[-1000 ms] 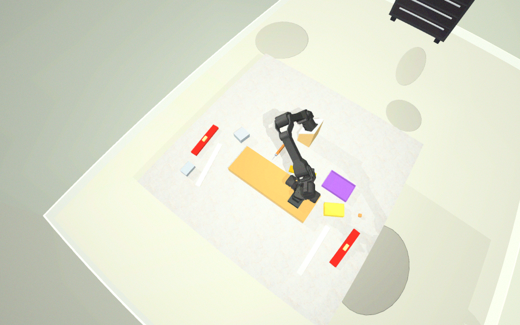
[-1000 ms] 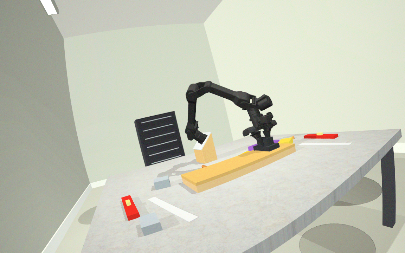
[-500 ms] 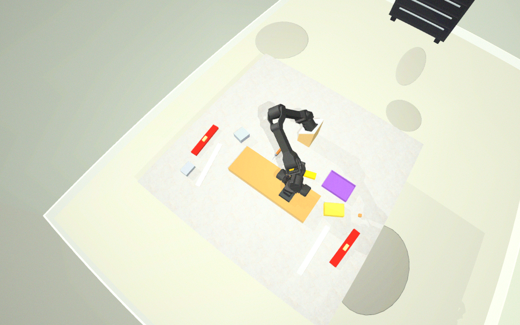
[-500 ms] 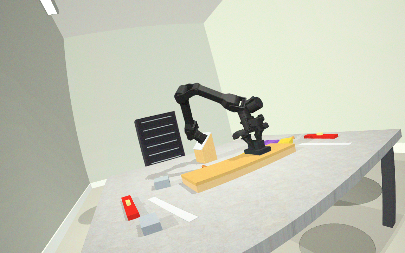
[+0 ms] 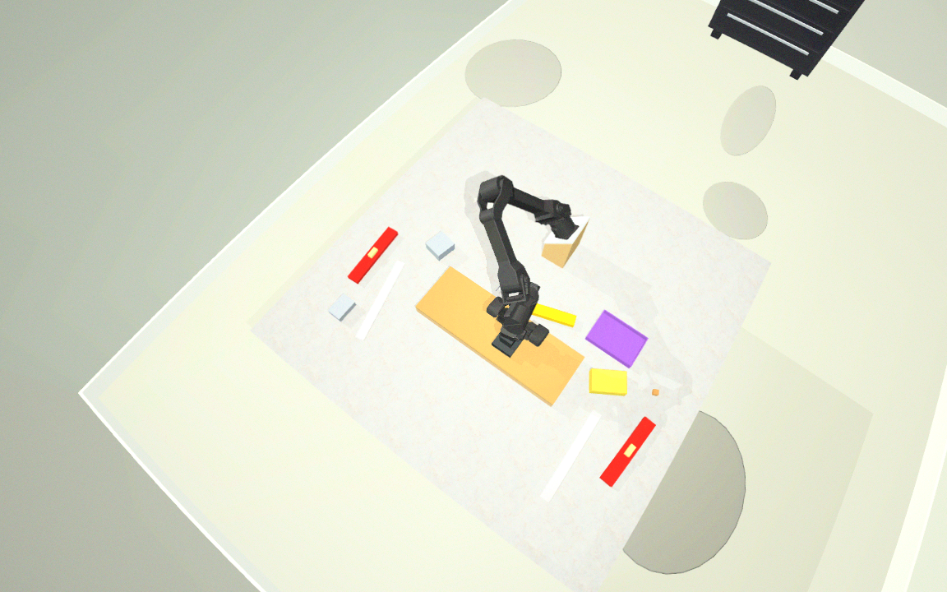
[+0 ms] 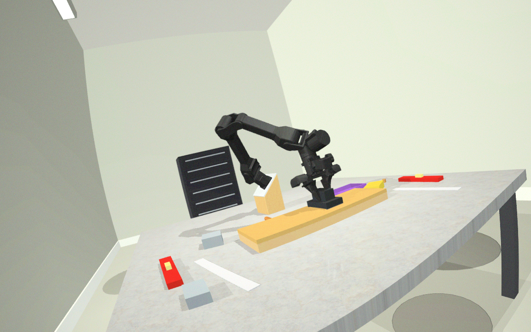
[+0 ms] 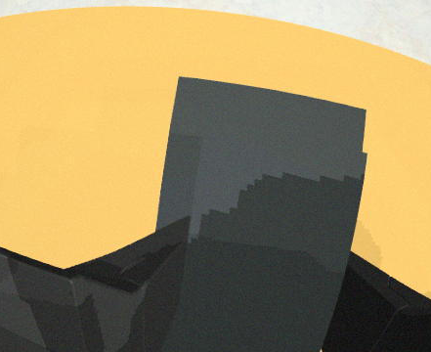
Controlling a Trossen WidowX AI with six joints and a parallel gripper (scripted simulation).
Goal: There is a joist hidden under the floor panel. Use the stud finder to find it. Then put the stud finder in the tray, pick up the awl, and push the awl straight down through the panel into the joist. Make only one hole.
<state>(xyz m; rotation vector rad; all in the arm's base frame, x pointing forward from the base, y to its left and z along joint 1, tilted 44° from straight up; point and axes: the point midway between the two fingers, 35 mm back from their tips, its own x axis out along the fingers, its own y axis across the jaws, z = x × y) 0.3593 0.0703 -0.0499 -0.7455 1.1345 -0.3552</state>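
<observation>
Right now my gripper tip is 240 mm past the purple tray, 250 mm to the right of it and 50 mm above it. Round my gripper tip: yellow bar 160 mm behind, 40 mm to the left, 60 mm below; then stud finder 20 mm behind, 20 mm above; then awl 150 mm behind, 150 mm to the right, 60 mm below.
</observation>
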